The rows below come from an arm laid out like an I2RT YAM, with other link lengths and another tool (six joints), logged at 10 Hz.
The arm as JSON. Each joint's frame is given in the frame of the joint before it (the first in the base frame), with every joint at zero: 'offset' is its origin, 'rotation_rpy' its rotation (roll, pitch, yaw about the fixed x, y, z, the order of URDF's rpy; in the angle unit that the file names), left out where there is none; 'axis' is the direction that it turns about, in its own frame. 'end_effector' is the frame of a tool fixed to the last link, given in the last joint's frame.
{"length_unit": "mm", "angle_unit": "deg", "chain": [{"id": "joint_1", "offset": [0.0, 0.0, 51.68], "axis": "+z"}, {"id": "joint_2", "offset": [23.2, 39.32, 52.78], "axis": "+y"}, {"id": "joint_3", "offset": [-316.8, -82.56, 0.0], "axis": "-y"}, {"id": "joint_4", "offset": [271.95, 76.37, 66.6], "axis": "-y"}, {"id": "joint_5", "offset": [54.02, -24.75, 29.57], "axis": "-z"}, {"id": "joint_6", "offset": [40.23, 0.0, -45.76], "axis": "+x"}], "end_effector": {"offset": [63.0, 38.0, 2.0], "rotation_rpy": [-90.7, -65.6, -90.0]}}
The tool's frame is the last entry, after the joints.
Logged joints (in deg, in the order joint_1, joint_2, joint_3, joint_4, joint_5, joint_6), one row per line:
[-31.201, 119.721, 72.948, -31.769, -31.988, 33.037]
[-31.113, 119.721, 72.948, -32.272, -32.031, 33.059]
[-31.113, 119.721, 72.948, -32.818, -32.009, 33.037]
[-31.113, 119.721, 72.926, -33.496, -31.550, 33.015]
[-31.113, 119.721, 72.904, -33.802, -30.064, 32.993]
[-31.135, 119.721, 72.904, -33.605, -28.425, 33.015]
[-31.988, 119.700, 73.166, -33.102, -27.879, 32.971]
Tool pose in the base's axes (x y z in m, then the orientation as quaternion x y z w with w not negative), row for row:
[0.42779, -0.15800, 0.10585, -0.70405, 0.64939, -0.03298, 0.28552]
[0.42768, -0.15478, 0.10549, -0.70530, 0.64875, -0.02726, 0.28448]
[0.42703, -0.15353, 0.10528, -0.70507, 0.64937, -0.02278, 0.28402]
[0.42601, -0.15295, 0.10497, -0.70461, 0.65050, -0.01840, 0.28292]
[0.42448, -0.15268, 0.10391, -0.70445, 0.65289, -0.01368, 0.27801]
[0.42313, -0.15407, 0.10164, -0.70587, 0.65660, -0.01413, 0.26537]
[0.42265, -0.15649, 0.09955, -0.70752, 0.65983, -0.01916, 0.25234]
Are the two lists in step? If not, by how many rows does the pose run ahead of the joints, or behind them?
The pose runs 1 row behind the joints: the pose in row i belongs to the joints in row i - 1.
